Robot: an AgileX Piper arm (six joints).
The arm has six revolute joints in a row. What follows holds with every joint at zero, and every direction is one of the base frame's. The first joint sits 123 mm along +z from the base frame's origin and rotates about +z. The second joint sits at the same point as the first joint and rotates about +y. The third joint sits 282.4 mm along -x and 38.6 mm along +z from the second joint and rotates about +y. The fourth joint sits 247.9 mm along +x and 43.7 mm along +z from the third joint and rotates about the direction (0.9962, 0, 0.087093). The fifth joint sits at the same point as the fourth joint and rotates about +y. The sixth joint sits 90.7 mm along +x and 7.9 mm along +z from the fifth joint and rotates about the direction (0.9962, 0, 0.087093). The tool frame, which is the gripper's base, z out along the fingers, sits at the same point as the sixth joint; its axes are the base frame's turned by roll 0, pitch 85 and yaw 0 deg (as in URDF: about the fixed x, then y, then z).
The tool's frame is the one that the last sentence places.
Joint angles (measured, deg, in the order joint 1, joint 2, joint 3, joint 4, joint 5, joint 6), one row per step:
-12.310 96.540 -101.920 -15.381 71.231 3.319
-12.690 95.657 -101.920 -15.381 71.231 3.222
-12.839 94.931 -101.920 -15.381 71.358 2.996
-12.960 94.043 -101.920 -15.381 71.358 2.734
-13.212 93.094 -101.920 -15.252 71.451 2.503
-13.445 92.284 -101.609 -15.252 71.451 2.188
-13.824 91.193 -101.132 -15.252 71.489 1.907
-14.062 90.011 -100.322 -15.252 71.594 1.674
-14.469 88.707 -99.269 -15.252 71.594 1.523
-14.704 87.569 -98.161 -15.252 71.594 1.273
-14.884 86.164 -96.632 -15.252 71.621 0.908
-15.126 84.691 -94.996 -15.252 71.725 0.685
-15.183 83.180 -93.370 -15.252 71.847 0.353
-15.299 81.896 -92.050 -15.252 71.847 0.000
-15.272 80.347 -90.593 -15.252 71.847 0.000
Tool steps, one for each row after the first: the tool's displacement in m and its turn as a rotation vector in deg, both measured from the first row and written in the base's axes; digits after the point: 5 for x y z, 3 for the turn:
-0.00471 -0.00137 0.00547 -0.232 -0.828 -0.299
-0.00853 -0.00146 0.00982 -0.455 -1.339 -0.293
-0.01295 -0.00119 0.01520 -0.765 -2.111 -0.197
-0.01805 -0.00138 0.02074 -0.936 -2.894 -0.257
-0.02239 -0.00176 0.02397 -1.194 -3.266 -0.232
-0.02842 -0.00257 0.02790 -1.462 -3.722 -0.391
-0.03471 -0.00242 0.03052 -1.631 -3.899 -0.466
-0.04173 -0.00299 0.03258 -1.773 -4.082 -0.751
-0.04760 -0.00280 0.03331 -1.899 -4.017 -0.781
-0.05466 -0.00194 0.03324 -2.028 -3.735 -0.667
-0.06224 -0.00124 0.03275 -2.061 -3.396 -0.750
-0.06973 0.00046 0.03229 -2.141 -3.050 -0.563
-0.07608 0.00159 0.03215 -2.289 -2.884 -0.389
-0.08349 0.00375 0.03246 -2.312 -2.974 -0.363

